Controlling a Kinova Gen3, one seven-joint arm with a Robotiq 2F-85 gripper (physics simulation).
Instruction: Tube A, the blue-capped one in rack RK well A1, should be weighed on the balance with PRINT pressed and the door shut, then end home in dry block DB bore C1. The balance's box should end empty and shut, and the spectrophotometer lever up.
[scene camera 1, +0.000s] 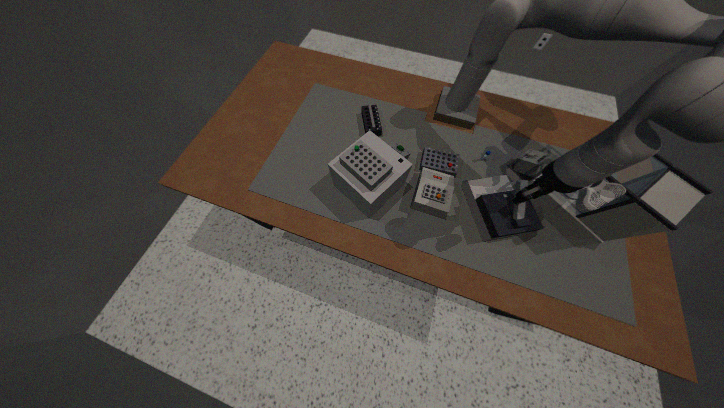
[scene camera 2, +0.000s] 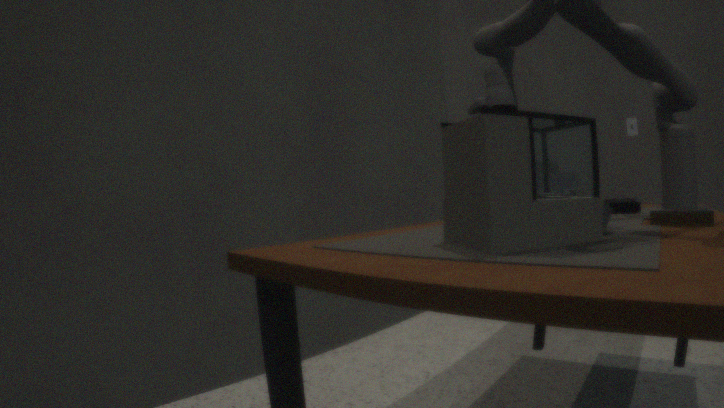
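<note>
The blue-capped tube (scene camera 1: 487, 153) stands upright on the grey mat behind the balance, apart from my gripper. The balance (scene camera 1: 482, 186) (scene camera 2: 485, 184) is a pale box with a glass chamber. Its dark top panel (scene camera 1: 498, 217) (scene camera 2: 496, 108) carries a pale handle (scene camera 1: 521, 214). My gripper (scene camera 1: 518, 205) (scene camera 2: 504, 97) is shut and empty, with its tips down at that handle on the balance's top. In the side view the panel overhangs the box's left end. The dry block (scene camera 1: 393, 154) is a white box with a grid of bores, at the mat's left middle. It holds a green-capped tube (scene camera 1: 356, 147).
A dark tube rack (scene camera 1: 436, 157) with a red-capped tube (scene camera 1: 450, 164) stands beside a small white unit (scene camera 1: 441, 179) with an orange cap. A black strip rack (scene camera 1: 371, 118) lies at the back. A grey device (scene camera 1: 529, 163) sits behind the balance. The arm's base (scene camera 1: 457, 112) is at the far edge.
</note>
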